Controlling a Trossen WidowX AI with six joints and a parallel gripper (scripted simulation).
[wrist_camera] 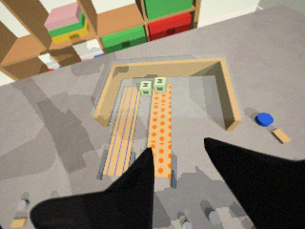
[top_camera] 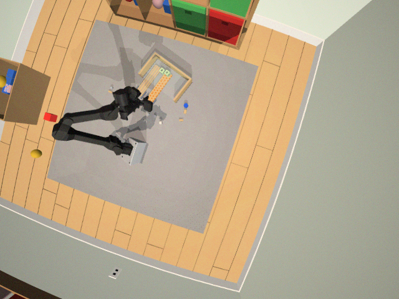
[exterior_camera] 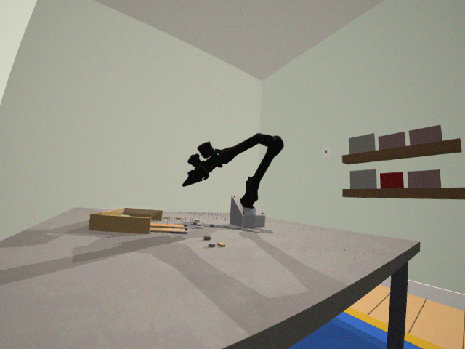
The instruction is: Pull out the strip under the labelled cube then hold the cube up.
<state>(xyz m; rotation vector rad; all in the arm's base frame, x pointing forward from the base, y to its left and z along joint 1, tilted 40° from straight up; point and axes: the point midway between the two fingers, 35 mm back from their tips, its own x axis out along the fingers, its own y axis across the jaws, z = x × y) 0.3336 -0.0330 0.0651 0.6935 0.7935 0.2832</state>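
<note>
Right now the orange-dotted strip is 180 mm below my gripper tip, 120 mm ahead of it and 10 mm to the left of it.
</note>
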